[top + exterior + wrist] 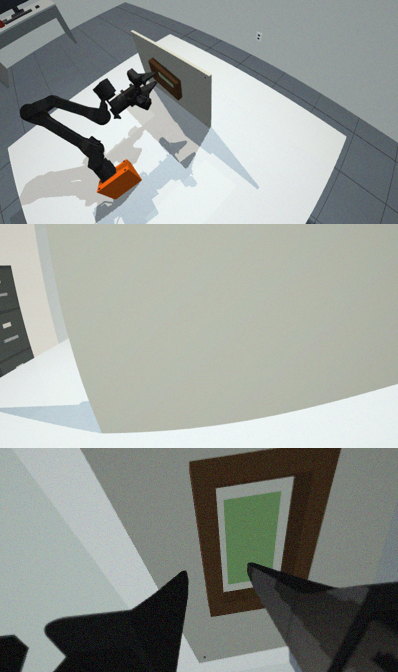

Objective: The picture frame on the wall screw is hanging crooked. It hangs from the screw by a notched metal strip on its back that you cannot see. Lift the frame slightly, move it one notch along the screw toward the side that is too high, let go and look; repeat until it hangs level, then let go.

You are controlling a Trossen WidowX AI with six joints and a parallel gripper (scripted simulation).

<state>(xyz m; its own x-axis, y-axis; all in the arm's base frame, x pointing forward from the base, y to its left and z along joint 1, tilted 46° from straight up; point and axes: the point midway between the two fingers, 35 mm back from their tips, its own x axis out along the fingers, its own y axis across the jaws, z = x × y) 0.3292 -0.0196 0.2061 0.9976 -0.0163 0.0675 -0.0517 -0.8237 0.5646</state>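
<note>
The brown wooden picture frame lies 50 mm below my gripper tip, 50 mm ahead of it and 10 mm to the left of it. From my gripper tip the other things lie so: cream wall board (60 mm below, 60 mm ahead, 20 mm to the left).
</note>
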